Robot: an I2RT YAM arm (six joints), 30 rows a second.
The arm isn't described. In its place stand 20 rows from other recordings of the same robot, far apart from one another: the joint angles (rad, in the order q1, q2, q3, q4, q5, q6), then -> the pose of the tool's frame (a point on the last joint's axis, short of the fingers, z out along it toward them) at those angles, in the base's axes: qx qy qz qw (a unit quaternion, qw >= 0); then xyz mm.
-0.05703, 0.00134, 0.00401, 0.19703, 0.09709, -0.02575 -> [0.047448 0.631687 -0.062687 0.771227 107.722 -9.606 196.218]
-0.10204, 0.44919, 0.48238, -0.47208, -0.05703, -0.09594 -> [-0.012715 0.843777 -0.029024 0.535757 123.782 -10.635 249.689]
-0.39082, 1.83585, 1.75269, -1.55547, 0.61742, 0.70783 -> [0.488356 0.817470 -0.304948 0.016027 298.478 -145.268 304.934]
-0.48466, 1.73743, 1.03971, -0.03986, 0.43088, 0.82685 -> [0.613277 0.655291 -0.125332 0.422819 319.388 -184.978 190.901]
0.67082, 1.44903, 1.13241, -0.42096, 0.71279, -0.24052 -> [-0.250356 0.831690 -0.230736 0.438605 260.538 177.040 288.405]
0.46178, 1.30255, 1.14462, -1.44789, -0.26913, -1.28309 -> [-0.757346 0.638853 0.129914 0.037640 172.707 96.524 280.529]
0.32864, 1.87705, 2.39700, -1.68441, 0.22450, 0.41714 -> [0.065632 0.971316 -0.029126 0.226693 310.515 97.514 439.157]
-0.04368, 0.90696, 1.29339, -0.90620, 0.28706, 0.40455 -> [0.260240 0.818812 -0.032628 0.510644 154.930 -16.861 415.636]
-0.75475, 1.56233, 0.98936, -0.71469, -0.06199, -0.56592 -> [0.088934 0.985526 -0.062273 0.130201 210.403 -194.858 189.918]
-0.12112, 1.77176, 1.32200, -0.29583, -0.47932, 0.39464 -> [0.134914 0.884746 0.268529 0.356251 396.067 -31.668 248.077]
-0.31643, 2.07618, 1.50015, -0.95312, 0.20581, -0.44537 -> [0.061936 -0.992566 0.103040 0.018953 368.842 -128.426 152.611]
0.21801, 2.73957, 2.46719, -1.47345, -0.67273, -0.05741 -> [0.100511 -0.935406 -0.321117 0.108615 480.756 129.224 108.389]
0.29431, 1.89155, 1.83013, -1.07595, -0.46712, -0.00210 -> [-0.189513 0.932330 0.254075 0.174047 374.211 130.180 312.881]
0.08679, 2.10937, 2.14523, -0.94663, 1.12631, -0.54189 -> [-0.082812 0.814239 -0.553845 0.153015 453.938 7.235 338.324]
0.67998, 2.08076, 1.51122, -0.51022, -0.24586, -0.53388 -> [-0.573551 0.773759 0.136232 0.231900 335.699 282.600 166.619]
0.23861, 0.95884, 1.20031, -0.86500, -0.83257, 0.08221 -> [-0.247460 0.797020 0.421863 0.354336 160.327 66.099 389.240]
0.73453, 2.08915, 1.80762, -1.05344, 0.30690, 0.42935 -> [-0.131397 0.972718 -0.062902 0.180551 324.878 278.909 227.443]
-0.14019, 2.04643, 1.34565, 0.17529, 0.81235, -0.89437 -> [-0.109731 0.812693 -0.524331 0.229272 443.989 -88.752 186.676]
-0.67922, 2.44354, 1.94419, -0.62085, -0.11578, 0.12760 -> [0.370107 0.900056 -0.006471 0.229952 402.268 -319.494 120.090]
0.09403, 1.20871, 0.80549, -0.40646, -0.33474, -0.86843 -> [-0.478600 0.782867 0.004927 0.397539 247.409 35.080 241.512]
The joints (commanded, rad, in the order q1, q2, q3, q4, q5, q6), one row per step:
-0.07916, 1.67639, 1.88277, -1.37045, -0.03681, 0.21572
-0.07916, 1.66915, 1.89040, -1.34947, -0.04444, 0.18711
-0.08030, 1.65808, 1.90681, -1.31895, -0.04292, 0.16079
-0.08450, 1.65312, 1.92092, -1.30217, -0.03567, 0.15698
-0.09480, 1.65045, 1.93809, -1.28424, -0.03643, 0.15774
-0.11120, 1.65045, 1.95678, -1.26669, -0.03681, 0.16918
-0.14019, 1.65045, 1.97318, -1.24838, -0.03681, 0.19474
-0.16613, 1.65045, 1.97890, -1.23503, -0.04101, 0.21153
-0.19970, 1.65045, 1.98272, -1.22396, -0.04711, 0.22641
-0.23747, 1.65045, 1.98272, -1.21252, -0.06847, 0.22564
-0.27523, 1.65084, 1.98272, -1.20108, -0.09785, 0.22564
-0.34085, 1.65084, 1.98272, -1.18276, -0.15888, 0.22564
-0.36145, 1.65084, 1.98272, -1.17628, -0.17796, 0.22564
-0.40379, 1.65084, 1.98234, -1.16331, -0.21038, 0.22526
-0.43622, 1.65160, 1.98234, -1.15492, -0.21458, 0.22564
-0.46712, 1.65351, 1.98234, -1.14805, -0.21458, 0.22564
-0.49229, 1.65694, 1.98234, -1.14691, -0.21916, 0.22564
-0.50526, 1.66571, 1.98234, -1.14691, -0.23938, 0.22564
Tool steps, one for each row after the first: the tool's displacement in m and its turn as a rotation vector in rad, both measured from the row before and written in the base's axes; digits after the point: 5 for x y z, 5 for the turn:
0.00005, 0.00027, 0.00519, -0.00774, -0.03651, 0.02919
-0.00045, -0.00038, 0.00932, -0.01797, -0.05790, 0.02160
-0.00031, -0.00157, 0.00627, -0.01112, -0.03520, -0.00449
0.00006, -0.00327, 0.00659, -0.00234, -0.03768, -0.01054
0.00036, -0.00528, 0.00627, 0.00298, -0.03632, -0.02567
-0.00023, -0.00931, 0.00575, 0.01065, -0.03538, -0.04966
-0.00034, -0.00821, 0.00249, 0.01058, -0.02027, -0.03669
-0.00113, -0.01054, 0.00183, 0.01120, -0.01655, -0.04141
-0.00148, -0.01136, 0.00083, 0.01319, -0.01469, -0.02366
-0.00173, -0.01109, 0.00075, 0.01901, -0.01640, -0.01892
-0.00424, -0.01873, 0.00152, 0.03852, -0.03147, -0.02579
-0.00153, -0.00586, 0.00055, 0.01120, -0.01100, -0.00797
-0.00361, -0.01221, 0.00100, 0.01740, -0.02065, -0.02038
-0.00323, -0.01001, 0.00041, -0.00002, -0.00826, -0.02986
-0.00317, -0.00973, -0.00008, -0.00216, -0.00446, -0.03090
-0.00255, -0.00783, -0.00095, 0.00403, 0.00049, -0.02205
0.00072, -0.00448, -0.00261, 0.01725, 0.00059, 0.00074

